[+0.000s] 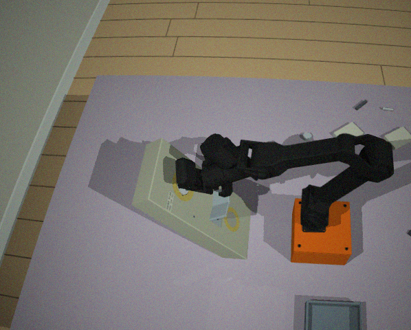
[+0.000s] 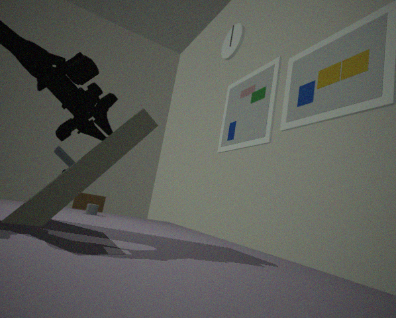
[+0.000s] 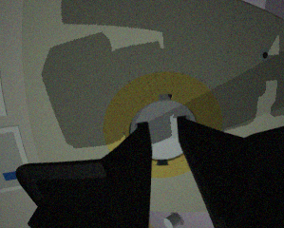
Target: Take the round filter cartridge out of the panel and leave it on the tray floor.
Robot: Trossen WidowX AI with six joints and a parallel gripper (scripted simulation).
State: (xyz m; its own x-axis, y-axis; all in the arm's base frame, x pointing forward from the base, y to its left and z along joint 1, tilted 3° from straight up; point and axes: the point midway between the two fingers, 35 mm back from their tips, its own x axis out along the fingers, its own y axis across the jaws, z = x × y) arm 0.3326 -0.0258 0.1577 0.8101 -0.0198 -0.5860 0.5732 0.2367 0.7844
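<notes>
Now: the round filter cartridge 10 mm below my gripper tip and 10 mm ahead of it. From my gripper tip the other things lie so: grey tray: 410 mm behind, 310 mm to the left, 230 mm below; service panel: 80 mm below, 40 mm behind.
</notes>
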